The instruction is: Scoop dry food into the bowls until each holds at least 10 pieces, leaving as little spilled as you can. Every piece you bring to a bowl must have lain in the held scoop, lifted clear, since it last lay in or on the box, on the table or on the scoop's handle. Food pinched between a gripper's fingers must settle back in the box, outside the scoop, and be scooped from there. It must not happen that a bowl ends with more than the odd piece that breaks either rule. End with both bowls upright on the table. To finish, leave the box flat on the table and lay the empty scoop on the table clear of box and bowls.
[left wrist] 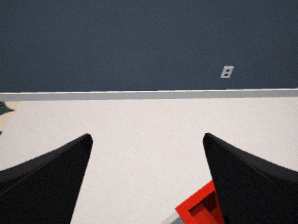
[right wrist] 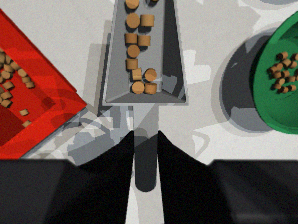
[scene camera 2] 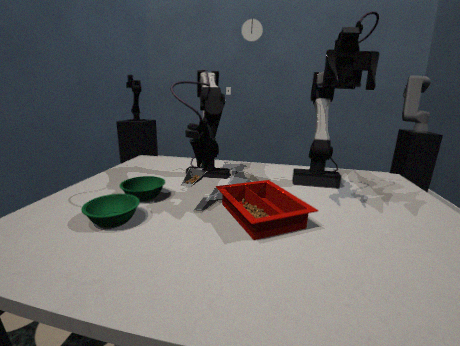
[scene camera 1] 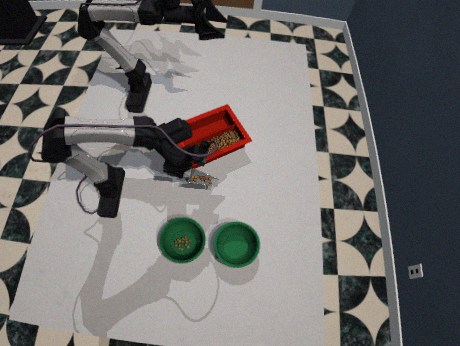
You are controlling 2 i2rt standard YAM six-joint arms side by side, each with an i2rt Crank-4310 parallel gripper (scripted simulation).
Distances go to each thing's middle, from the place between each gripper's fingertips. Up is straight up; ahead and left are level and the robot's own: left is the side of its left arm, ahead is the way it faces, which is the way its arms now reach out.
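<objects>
The red box [scene camera 2: 278, 203] is 2 cm behind my left hand [scene camera 2: 356, 84], 22 cm to the right of it and 36 cm below it.
As for my right gripper, I see it 8 cm short of the red box, 7 cm above the box and 22 cm to the right of it.
</objects>
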